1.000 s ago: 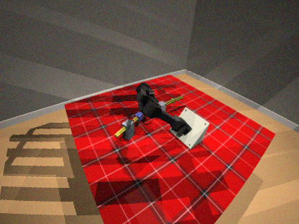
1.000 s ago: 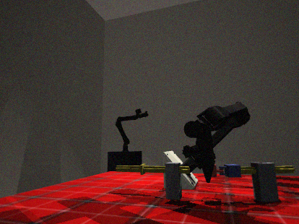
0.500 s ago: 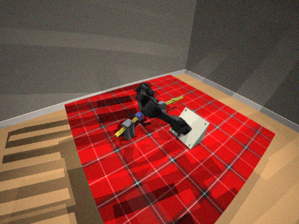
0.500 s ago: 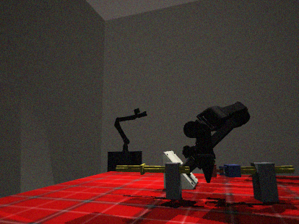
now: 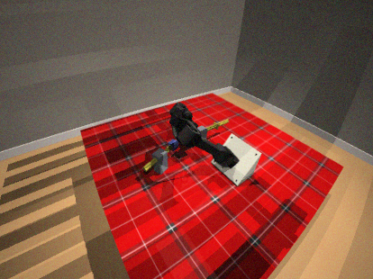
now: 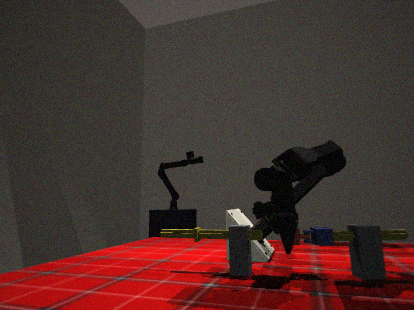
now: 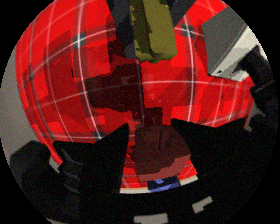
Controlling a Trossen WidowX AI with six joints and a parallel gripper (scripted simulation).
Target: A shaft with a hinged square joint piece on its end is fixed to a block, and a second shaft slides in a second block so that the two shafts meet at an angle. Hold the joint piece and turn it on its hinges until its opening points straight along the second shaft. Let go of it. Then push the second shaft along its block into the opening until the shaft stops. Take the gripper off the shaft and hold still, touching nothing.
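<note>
The red square joint piece is 40 mm above my gripper tip and 10 mm to the left of it.
</note>
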